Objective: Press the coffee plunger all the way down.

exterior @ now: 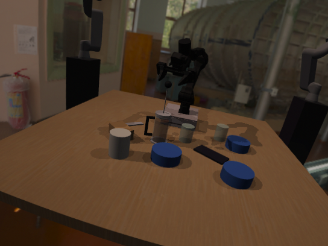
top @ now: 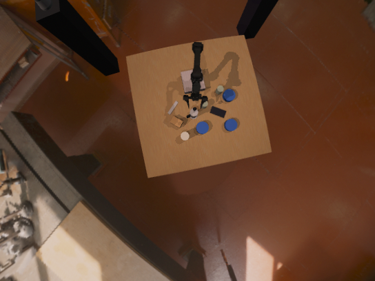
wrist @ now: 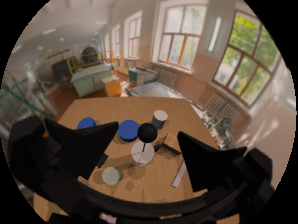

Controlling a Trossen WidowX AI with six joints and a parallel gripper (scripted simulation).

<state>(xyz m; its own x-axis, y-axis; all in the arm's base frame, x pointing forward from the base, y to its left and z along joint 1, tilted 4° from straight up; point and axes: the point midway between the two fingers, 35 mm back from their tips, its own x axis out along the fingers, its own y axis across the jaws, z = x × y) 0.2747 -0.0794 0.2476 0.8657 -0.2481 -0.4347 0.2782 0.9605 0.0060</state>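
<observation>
Now: the coffee press 15 cm below my gripper tip and 2 cm to the right of it. The rest, counted from my gripper tip: thin grey bar (28 cm below, 18 cm to the right, 12 cm behind); brown box (25 cm below, 18 cm to the right, 3 cm ahead).
</observation>
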